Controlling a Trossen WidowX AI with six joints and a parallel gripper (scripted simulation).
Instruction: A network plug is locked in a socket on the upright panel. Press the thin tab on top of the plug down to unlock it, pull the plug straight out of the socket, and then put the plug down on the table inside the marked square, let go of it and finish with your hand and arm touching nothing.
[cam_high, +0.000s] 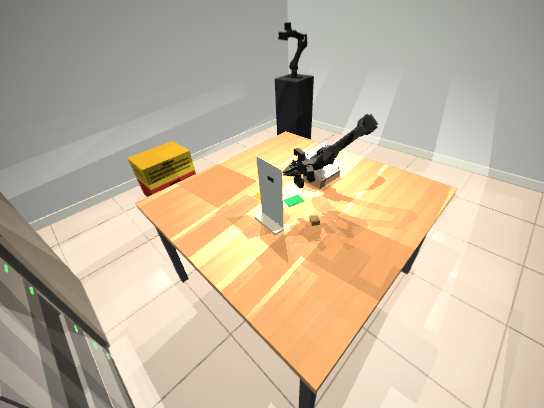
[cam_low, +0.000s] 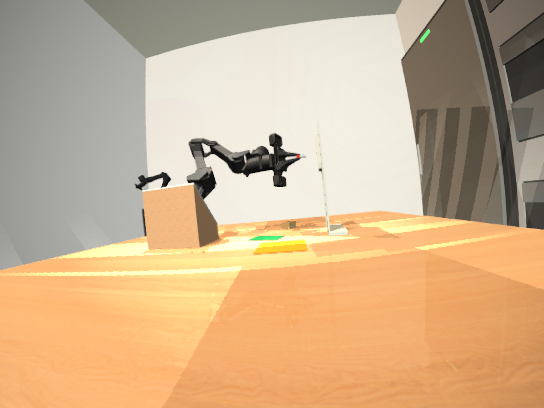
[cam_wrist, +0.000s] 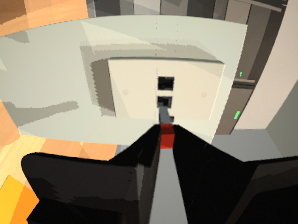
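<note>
The orange marked square is 26 cm below my gripper tip, 18 cm to the right of it and 8 cm behind it. The rest, counted from my gripper tip: red-and-grey plug: 1 cm ahead; white upright panel: 10 cm below, 7 cm ahead, 2 cm to the right; small tan cube: 24 cm below, 15 cm to the left, 6 cm behind.
</note>
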